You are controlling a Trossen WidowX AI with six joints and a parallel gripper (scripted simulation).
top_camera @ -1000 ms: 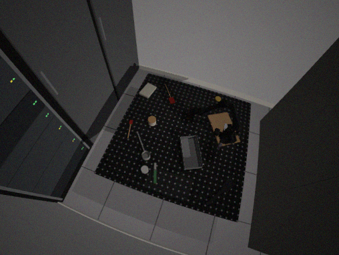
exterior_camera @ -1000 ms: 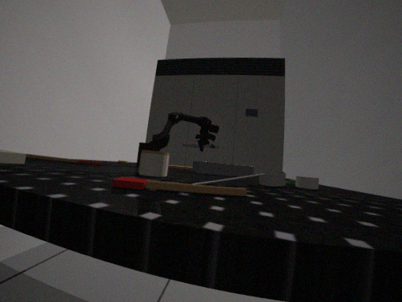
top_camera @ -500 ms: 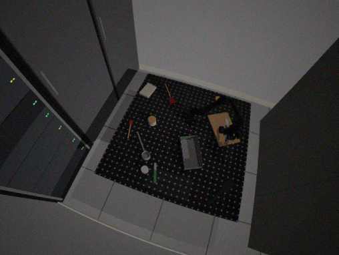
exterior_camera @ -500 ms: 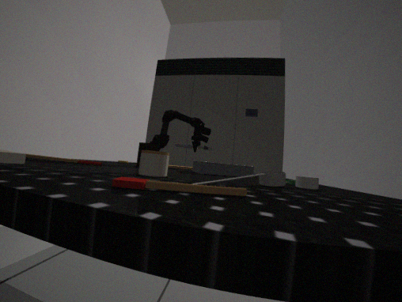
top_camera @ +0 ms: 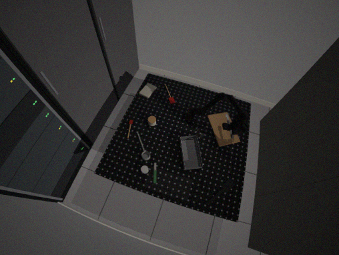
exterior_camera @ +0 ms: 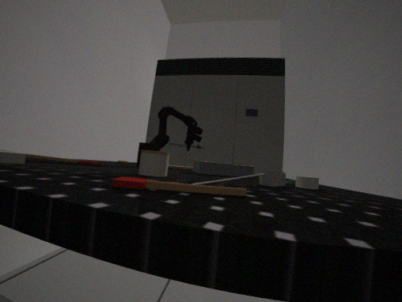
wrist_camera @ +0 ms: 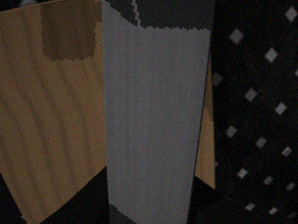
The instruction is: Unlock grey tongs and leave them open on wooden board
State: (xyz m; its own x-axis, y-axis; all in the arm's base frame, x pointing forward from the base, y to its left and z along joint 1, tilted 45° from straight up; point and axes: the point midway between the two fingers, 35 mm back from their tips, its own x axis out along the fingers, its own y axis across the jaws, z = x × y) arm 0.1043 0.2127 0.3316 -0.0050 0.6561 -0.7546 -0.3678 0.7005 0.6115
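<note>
The yellow lock piece lies 3 cm ahead of my gripper tip, 1 cm to the left of it and 4 cm above it. From my gripper tip the other things lie so: wooden board: 9 cm behind, 2 cm to the right, 13 cm below; then yellow disc: 46 cm behind, 14 cm to the right, 13 cm below; then grey roasting tin: 28 cm ahead, 28 cm to the right, 11 cm below.
</note>
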